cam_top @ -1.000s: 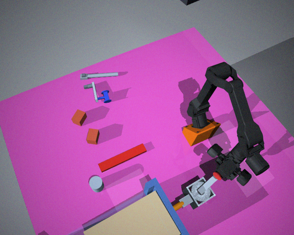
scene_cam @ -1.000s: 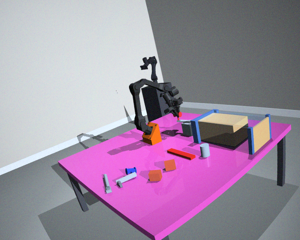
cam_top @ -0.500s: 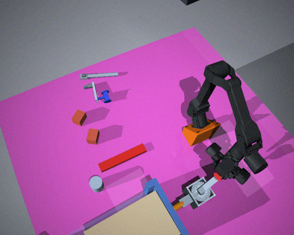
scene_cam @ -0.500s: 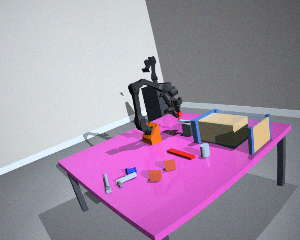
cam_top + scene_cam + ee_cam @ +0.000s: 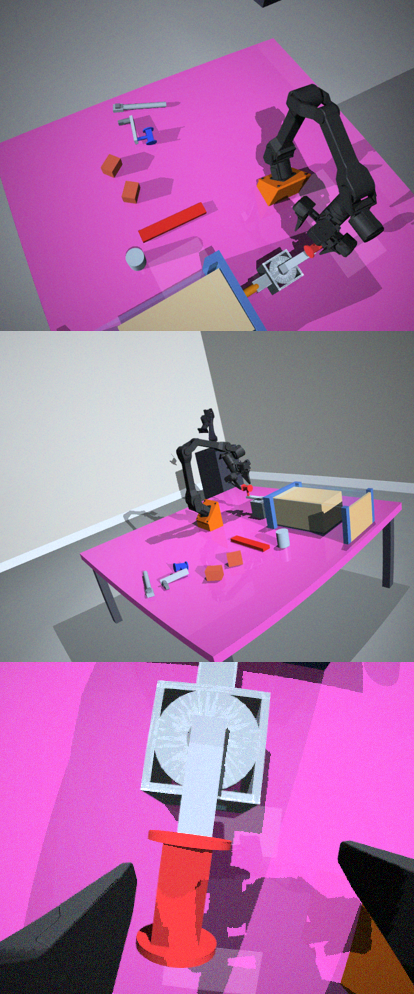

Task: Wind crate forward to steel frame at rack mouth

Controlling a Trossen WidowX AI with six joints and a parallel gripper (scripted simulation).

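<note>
Now: the red knob 30 mm to the left of my gripper tip, 30 mm below it and 20 mm behind it. Also, from my gripper tip: winch handle 60 mm below, 20 mm to the left, 20 mm ahead; blue steel frame 240 mm ahead, 60 mm below; grey winch 130 mm below, 70 mm ahead, 10 mm to the left.
</note>
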